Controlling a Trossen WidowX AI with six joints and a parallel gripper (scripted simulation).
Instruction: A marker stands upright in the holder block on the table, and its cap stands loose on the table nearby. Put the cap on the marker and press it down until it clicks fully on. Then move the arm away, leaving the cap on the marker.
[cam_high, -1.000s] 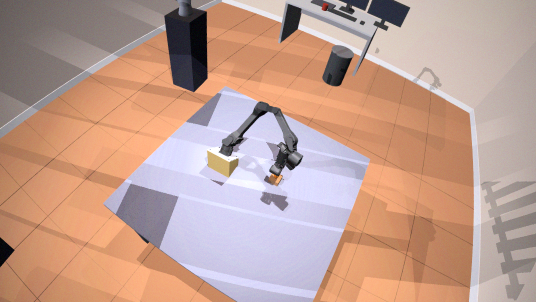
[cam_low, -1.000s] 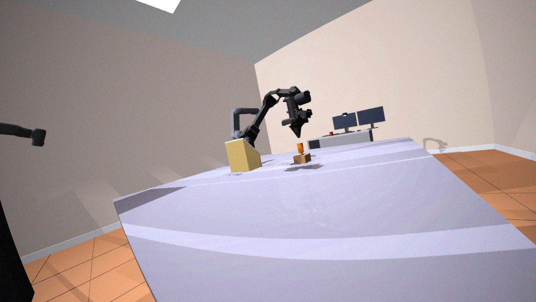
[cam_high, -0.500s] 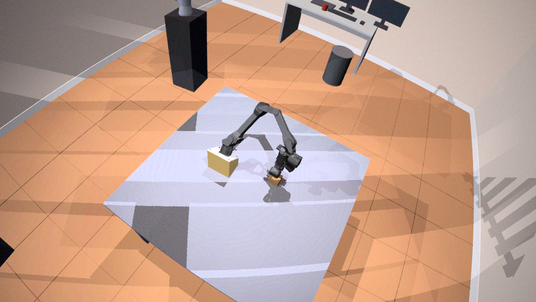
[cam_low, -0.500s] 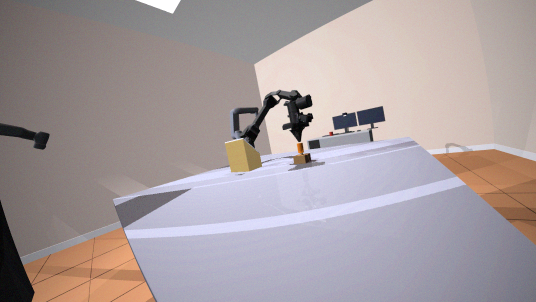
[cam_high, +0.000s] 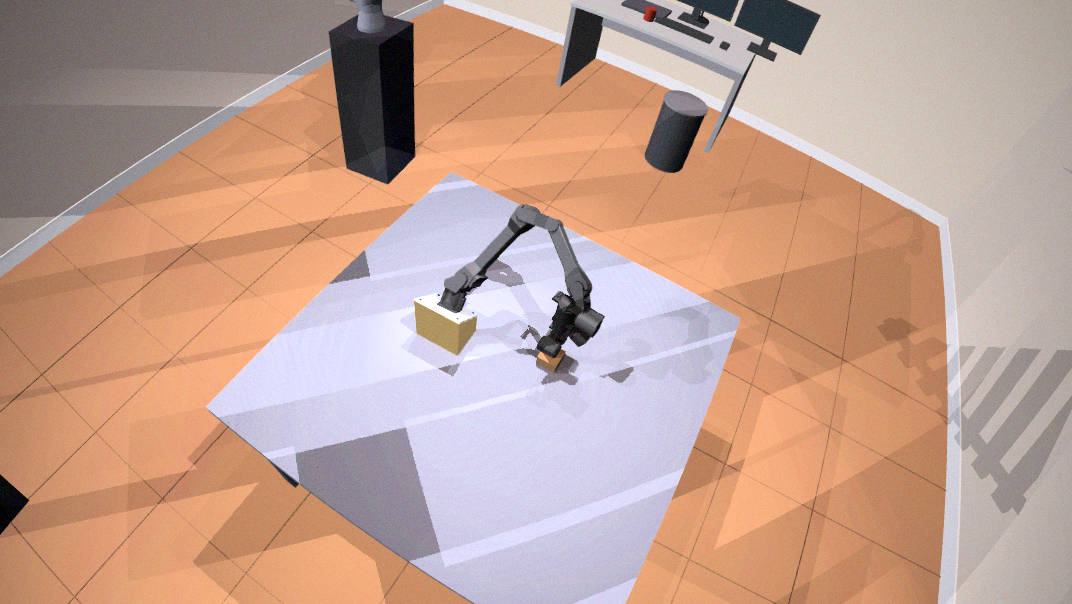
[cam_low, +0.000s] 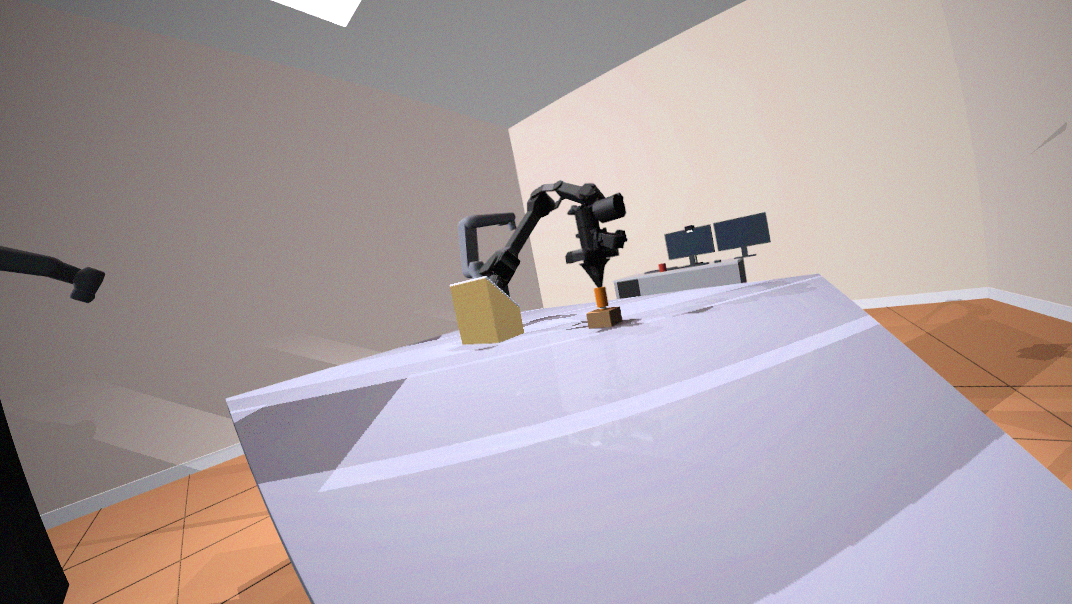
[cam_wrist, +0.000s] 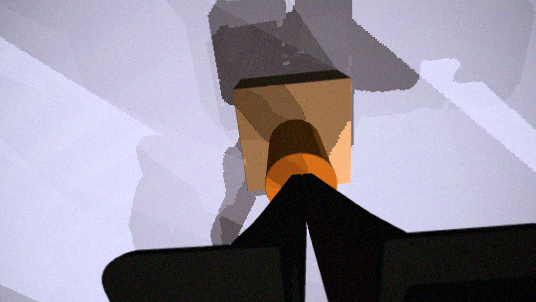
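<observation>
The orange cap lies 20 mm below my gripper tip. Round my gripper tip: holder block (80 mm below).
</observation>
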